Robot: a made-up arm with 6 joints. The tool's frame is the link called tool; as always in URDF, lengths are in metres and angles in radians. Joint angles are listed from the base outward. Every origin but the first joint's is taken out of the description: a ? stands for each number. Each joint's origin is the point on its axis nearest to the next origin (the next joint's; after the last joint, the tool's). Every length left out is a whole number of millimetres.
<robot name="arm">
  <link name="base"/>
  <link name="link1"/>
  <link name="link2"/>
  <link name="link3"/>
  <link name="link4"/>
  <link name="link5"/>
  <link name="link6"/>
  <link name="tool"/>
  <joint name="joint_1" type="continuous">
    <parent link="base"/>
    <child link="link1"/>
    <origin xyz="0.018 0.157 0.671" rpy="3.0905 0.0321 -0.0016"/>
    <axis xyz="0 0 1"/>
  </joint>
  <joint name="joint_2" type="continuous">
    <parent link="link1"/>
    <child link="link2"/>
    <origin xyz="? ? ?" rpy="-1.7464 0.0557 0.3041"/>
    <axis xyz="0 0 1"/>
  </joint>
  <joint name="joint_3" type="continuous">
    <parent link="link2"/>
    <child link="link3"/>
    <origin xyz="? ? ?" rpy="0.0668 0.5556 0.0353"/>
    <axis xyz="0 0 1"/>
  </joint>
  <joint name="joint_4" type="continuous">
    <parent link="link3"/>
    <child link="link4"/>
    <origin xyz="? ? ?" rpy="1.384 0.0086 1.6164"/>
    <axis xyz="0 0 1"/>
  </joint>
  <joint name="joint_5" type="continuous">
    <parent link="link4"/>
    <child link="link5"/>
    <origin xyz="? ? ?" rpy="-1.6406 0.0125 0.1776"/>
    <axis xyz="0 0 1"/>
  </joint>
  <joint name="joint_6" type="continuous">
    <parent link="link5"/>
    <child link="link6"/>
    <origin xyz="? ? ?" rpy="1.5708 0 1.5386"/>
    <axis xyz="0 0 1"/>
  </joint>
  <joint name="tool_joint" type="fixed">
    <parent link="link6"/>
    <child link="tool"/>
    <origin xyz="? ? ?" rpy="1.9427 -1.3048 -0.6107"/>
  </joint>
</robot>
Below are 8 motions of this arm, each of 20 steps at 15 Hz.
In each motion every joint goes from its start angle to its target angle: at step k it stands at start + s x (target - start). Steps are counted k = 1, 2, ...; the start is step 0. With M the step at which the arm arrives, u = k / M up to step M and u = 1 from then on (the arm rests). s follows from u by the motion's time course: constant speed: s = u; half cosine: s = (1 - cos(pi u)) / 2; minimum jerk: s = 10 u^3 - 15 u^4 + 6 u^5.
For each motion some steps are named. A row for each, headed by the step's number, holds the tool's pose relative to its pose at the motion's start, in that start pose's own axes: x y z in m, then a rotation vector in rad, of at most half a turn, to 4 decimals.
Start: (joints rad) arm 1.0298 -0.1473 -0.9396 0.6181 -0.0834 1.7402
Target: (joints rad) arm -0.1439 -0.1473 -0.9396 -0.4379 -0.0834 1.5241
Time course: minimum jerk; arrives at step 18
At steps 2, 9, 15, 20:
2: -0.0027 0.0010 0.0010 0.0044 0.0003 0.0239
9: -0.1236 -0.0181 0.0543 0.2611 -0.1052 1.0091
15: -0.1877 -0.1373 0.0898 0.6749 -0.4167 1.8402
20: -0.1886 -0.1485 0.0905 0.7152 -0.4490 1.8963

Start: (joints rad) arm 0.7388 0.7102 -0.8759 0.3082 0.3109 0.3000
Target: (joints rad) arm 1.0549 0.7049 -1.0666 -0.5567 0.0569 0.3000
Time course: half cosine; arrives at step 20
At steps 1, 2, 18, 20:
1: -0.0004 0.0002 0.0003 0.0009 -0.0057 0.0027
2: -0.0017 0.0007 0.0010 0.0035 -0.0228 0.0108
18: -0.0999 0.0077 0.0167 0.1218 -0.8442 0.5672
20: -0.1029 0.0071 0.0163 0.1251 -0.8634 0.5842

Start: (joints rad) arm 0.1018 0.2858 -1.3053 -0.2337 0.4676 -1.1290
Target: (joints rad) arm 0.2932 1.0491 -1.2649 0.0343 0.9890 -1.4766
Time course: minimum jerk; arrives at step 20
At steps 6, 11, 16, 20:
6: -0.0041 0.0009 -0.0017 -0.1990 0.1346 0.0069
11: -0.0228 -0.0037 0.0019 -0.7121 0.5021 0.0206
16: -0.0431 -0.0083 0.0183 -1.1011 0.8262 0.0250
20: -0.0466 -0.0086 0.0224 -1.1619 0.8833 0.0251

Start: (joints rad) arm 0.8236 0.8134 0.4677 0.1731 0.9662 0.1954
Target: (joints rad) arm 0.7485 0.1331 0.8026 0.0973 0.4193 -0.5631
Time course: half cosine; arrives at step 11
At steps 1, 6, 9, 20:
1: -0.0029 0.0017 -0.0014 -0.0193 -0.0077 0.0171
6: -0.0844 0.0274 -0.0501 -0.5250 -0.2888 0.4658
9: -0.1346 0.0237 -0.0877 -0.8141 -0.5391 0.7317
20: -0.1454 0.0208 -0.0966 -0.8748 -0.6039 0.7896

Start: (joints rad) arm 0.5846 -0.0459 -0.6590 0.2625 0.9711 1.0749
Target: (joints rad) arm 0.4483 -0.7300 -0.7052 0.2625 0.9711 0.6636
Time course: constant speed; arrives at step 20
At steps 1, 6, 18, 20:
1: -0.0016 -0.0005 -0.0011 -0.0272 0.0206 0.0256
6: -0.0098 -0.0041 -0.0056 -0.1580 0.1153 0.1640
18: -0.0301 -0.0199 -0.0087 -0.4297 0.2793 0.5603
20: -0.0330 -0.0233 -0.0082 -0.4682 0.2970 0.6341

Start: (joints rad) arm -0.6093 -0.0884 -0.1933 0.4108 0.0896 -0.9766
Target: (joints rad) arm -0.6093 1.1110 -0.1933 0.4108 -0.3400 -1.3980
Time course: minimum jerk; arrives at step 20
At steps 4, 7, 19, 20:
4: 0.0057 -0.0069 -0.0059 0.0022 0.0249 -0.0295
7: 0.0198 -0.0287 -0.0265 0.0051 0.1032 -0.1209
19: 0.0096 -0.1197 -0.1403 -0.0579 0.4951 -0.5110
20: 0.0095 -0.1198 -0.1405 -0.0581 0.4958 -0.5115

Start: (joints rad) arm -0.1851 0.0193 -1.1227 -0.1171 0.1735 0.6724
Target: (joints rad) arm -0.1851 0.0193 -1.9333 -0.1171 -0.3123 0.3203
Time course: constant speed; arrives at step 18
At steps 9, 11, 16, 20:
9: -0.1051 -0.0438 0.0005 -0.1492 0.0746 0.6494
11: -0.1262 -0.0607 0.0019 -0.1782 0.0766 0.7966
16: -0.1713 -0.1133 0.0073 -0.2395 0.0590 1.1678
20: -0.1856 -0.1379 0.0101 -0.2584 0.0429 1.3171

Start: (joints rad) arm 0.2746 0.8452 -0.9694 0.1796 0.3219 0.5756
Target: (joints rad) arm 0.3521 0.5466 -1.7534 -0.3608 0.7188 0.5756
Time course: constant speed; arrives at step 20
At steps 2, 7, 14, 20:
2: -0.0158 -0.0114 0.0028 0.0149 -0.0498 0.0810
7: -0.0479 -0.0478 0.0120 0.0876 -0.1518 0.2835
14: -0.0686 -0.1134 0.0294 0.2618 -0.2237 0.5584
20: -0.0583 -0.1744 0.0466 0.4591 -0.2031 0.7756

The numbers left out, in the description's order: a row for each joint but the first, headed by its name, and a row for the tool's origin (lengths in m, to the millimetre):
joint_2: 0.024 -0.041 0
joint_3: -0.088 0.156 0
joint_4: 0.237 -0.064 0
joint_5: 0.005 -0.023 0
joint_6: 0.09 0.007 0
tool: -0.03 0.02 0

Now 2 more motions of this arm.
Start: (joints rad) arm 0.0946 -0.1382 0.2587 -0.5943 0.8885 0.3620
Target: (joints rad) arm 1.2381 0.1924 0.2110 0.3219 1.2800 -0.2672
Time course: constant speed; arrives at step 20
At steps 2, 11, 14, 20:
2: -0.0153 -0.0054 -0.0183 -0.1569 -0.0891 0.0035
11: -0.0567 -0.0500 -0.0912 -0.8005 -0.5379 -0.1275
14: -0.0633 -0.0691 -0.1101 -0.9843 -0.6915 -0.2283
20: -0.0716 -0.1097 -0.1402 -1.2885 -0.9767 -0.5190

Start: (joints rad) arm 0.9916 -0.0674 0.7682 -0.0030 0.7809 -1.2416
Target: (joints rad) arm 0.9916 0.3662 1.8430 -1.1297 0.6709 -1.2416
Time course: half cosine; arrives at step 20
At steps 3, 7, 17, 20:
3: 0.0139 -0.0041 0.0062 0.0265 0.0812 -0.0311
7: 0.0748 -0.0189 0.0197 0.0895 0.4032 -0.1772
17: 0.2615 -0.0368 -0.0451 -0.2112 1.2422 -0.7190
20: 0.2740 -0.0360 -0.0559 -0.2700 1.2910 -0.7595

